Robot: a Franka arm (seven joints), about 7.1 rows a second.
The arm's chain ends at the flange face. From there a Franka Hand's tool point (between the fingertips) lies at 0.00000 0.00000 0.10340 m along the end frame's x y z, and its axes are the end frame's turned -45 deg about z.
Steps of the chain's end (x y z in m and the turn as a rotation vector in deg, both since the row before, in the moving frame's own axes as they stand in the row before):
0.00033, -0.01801, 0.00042, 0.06, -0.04, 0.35
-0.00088, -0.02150, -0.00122, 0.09, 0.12, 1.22
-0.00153, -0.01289, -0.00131, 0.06, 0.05, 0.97
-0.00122, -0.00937, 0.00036, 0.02, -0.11, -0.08
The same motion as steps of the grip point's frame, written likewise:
0.01299, -0.01263, 0.00042, 0.07, 0.01, 0.35
0.01485, -0.01578, -0.00122, -0.02, 0.15, 1.22
0.00817, -0.01021, -0.00131, 0.01, 0.08, 0.97
0.00565, -0.00765, 0.00036, 0.09, -0.06, -0.08

